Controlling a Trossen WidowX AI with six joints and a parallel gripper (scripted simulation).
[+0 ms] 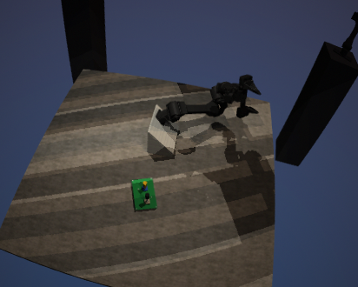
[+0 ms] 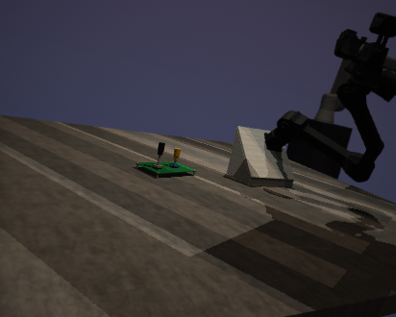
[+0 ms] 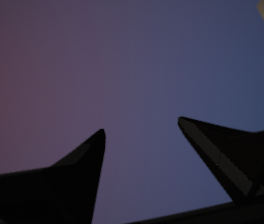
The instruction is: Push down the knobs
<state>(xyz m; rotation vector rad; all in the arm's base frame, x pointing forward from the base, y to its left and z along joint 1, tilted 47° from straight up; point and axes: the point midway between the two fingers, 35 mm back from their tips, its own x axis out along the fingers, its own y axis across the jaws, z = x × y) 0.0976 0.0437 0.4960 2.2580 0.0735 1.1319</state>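
Now: the yellow knob 40 cm below my gripper tip, 39 cm to the right of it and 26 cm ahead of it. The rest, counted from my gripper tip: black knob 39 cm below, 36 cm to the right, 33 cm ahead.
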